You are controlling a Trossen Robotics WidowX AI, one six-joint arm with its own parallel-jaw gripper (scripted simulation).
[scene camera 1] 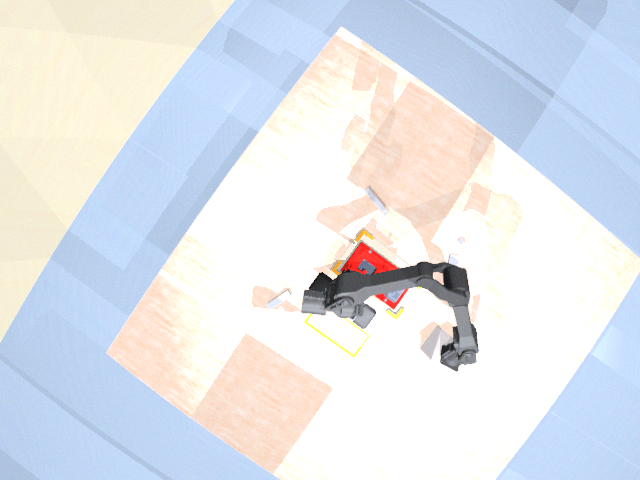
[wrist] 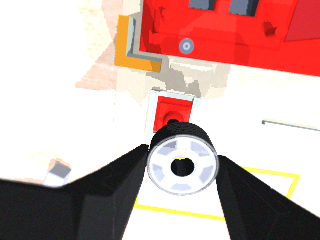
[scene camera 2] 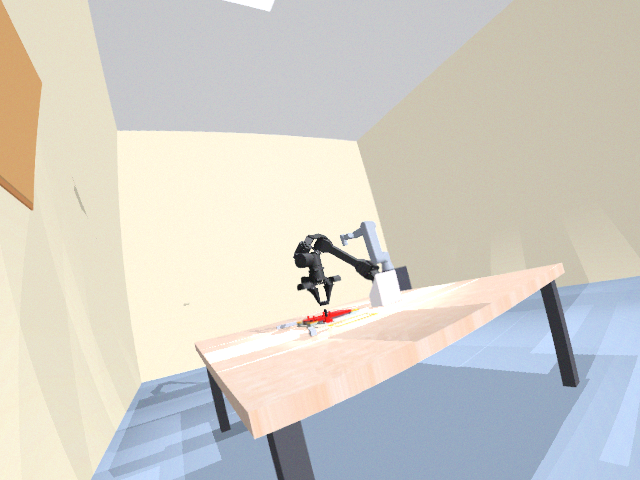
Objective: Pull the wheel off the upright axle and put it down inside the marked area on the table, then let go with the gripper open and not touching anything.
Labels:
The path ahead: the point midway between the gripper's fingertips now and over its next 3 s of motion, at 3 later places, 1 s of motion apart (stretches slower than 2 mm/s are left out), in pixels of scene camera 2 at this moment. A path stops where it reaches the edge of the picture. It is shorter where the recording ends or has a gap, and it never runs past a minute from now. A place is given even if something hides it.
The gripper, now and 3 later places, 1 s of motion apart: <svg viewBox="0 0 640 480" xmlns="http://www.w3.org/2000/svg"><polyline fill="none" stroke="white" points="324,303 346,293 352,317 355,290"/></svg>

